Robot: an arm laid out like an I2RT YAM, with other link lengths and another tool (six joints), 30 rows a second.
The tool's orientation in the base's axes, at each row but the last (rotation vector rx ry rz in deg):
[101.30 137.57 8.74]
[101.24 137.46 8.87]
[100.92 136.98 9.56]
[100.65 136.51 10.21]
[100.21 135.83 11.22]
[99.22 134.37 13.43]
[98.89 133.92 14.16]
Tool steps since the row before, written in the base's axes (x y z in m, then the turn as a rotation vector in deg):
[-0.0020 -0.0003 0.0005 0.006 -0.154 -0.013]
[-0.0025 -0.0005 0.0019 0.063 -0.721 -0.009]
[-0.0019 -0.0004 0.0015 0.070 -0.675 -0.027]
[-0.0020 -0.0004 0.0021 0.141 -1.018 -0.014]
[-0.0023 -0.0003 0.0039 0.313 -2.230 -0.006]
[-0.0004 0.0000 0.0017 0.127 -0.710 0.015]
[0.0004 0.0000 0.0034 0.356 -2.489 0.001]
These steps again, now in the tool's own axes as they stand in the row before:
[0.0003 -0.0019 -0.0009 -0.148 -0.042 0.015]
[0.0001 -0.0022 -0.0023 -0.706 -0.157 0.028]
[0.0001 -0.0016 -0.0018 -0.663 -0.140 0.047]
[0.0000 -0.0016 -0.0025 -1.012 -0.173 0.052]
[0.0001 -0.0014 -0.0043 -2.219 -0.370 0.090]
[0.0000 0.0001 -0.0017 -0.716 -0.088 0.020]
[-0.0004 0.0013 -0.0032 -2.480 -0.405 0.094]

